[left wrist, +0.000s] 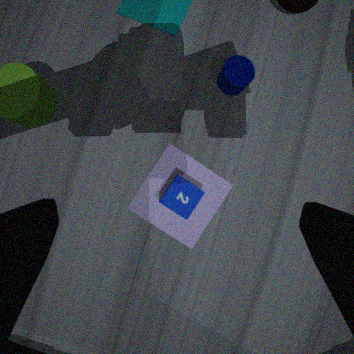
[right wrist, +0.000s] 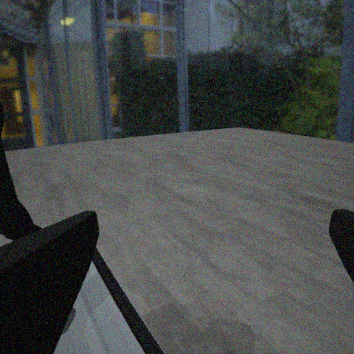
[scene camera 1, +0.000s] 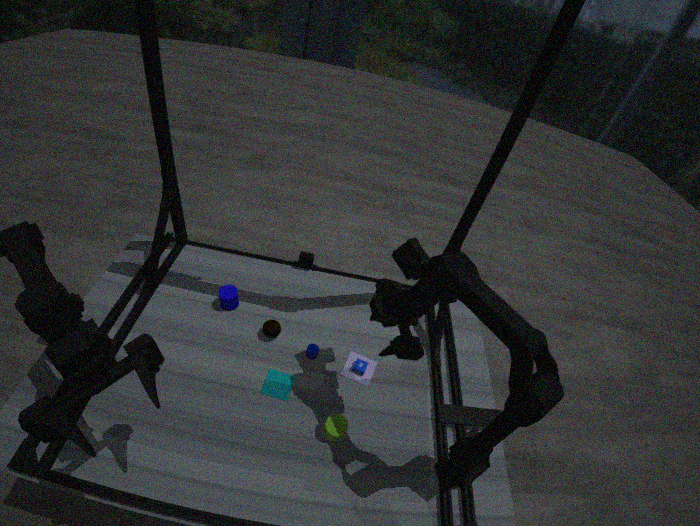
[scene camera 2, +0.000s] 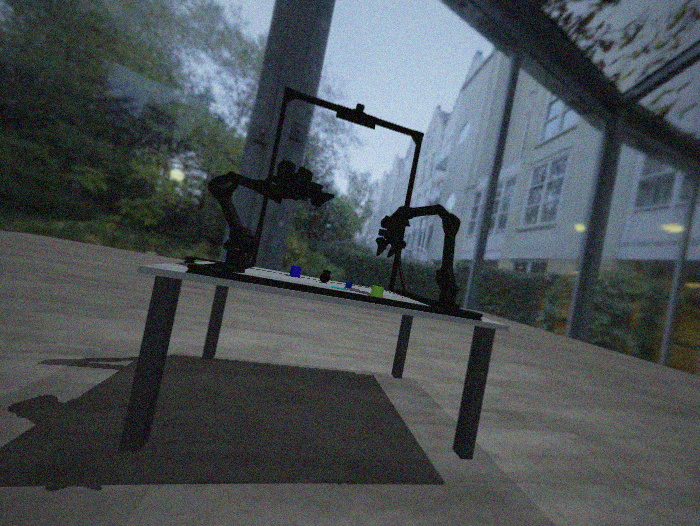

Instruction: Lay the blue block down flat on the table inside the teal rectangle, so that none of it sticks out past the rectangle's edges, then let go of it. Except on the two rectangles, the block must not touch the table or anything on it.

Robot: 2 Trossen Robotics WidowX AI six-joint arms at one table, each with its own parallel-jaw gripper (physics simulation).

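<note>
The blue block, with a pale "2" on its top face, rests inside the lilac rectangle. The teal rectangle lies to the left of it in scene camera 1, bare, partly in shadow in the left wrist view. My left gripper is open and empty above the table, with the block below and between its fingers in the left wrist view. My right gripper is open and empty, high at the left side.
A small blue cylinder stands between the rectangles, slightly behind. A green cylinder stands in front. A dark brown ball and a larger blue cylinder are farther back left.
</note>
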